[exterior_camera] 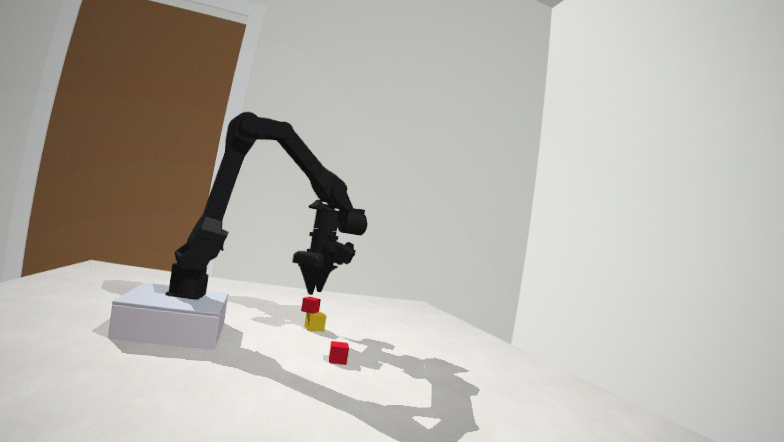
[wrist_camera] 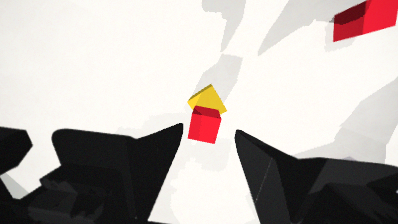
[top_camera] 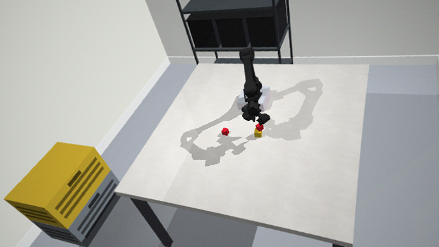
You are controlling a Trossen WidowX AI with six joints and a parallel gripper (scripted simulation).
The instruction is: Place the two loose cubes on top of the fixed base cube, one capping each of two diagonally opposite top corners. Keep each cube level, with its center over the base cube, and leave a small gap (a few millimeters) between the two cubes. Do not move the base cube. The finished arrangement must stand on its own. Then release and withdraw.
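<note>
Right now the red cube is 10 mm to the left of my gripper tip and 30 mm below it. Also, from my gripper tip: yellow cube 10 mm ahead, 70 mm below.
</note>
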